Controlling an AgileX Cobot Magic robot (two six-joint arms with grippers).
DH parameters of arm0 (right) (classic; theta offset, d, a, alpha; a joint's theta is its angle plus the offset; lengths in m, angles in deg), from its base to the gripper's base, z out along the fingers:
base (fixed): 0 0 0 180
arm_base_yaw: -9.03 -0.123 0 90
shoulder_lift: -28.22 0 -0.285 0
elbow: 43.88 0 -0.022 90
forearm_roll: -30.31 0.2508 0 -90
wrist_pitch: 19.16 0 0.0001 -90
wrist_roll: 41.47 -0.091 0 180
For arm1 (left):
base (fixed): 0 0 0 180
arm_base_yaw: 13.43 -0.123 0 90
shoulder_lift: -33.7 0 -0.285 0
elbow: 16.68 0 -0.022 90
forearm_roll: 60.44 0.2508 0 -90
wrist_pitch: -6.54 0 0.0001 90
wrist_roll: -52.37 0.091 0 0
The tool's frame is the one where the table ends.
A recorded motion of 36 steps. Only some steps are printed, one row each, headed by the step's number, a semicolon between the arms.
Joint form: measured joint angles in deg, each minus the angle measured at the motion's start. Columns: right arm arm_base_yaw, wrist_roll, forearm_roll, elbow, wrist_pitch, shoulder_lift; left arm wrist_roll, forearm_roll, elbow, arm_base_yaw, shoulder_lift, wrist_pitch.
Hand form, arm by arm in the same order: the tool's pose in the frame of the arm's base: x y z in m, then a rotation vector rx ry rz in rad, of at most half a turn. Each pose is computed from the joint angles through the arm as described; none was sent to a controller.
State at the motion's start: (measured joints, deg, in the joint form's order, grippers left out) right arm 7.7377 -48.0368 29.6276 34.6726 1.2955 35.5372; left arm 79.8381 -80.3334 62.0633 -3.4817 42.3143 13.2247
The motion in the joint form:
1: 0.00 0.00 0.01 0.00 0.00 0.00; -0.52 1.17 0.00 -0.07 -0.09 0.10
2: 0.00 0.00 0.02 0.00 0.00 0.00; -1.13 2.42 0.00 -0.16 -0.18 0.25
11: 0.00 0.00 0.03 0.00 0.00 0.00; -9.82 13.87 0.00 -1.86 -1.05 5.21
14: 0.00 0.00 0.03 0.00 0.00 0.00; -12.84 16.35 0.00 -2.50 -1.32 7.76
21: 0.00 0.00 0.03 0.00 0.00 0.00; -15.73 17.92 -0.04 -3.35 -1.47 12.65
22: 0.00 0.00 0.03 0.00 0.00 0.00; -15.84 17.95 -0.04 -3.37 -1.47 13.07
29: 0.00 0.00 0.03 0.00 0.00 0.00; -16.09 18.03 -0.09 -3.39 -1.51 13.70
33: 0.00 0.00 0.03 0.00 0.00 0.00; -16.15 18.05 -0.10 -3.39 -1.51 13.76
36: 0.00 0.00 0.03 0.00 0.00 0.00; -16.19 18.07 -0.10 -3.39 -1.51 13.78
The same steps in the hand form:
1: 0.0532 0.0008 0.1736 0.0781 1.8549 0.0839; 0.0569 -0.0134 0.1932 0.2877 1.6100 -0.0515
2: 0.0532 0.0008 0.1736 0.0782 1.8549 0.0841; 0.0568 -0.0132 0.1930 0.2944 1.6105 -0.0404
11: 0.0532 0.0008 0.1736 0.0783 1.8549 0.0842; 0.0556 -0.0099 0.1856 0.3109 1.6844 0.0290
14: 0.0532 0.0008 0.1736 0.0783 1.8549 0.0842; 0.0548 -0.0086 0.1819 0.2951 1.7284 0.0342
21: 0.0532 0.0008 0.1736 0.0783 1.8549 0.0842; 0.0531 -0.0072 0.1746 0.2709 1.8156 0.0297
22: 0.0532 0.0008 0.1736 0.0783 1.8549 0.0842; 0.0529 -0.0072 0.1740 0.2704 1.8231 0.0288
29: 0.0532 0.0008 0.1736 0.0783 1.8549 0.0842; 0.0526 -0.0071 0.1734 0.2686 1.8328 0.0269
33: 0.0532 0.0008 0.1736 0.0783 1.8549 0.0842; 0.0526 -0.0071 0.1733 0.2681 1.8338 0.0264
36: 0.0532 0.0008 0.1736 0.0783 1.8549 0.0842; 0.0526 -0.0071 0.1733 0.2677 1.8342 0.0263

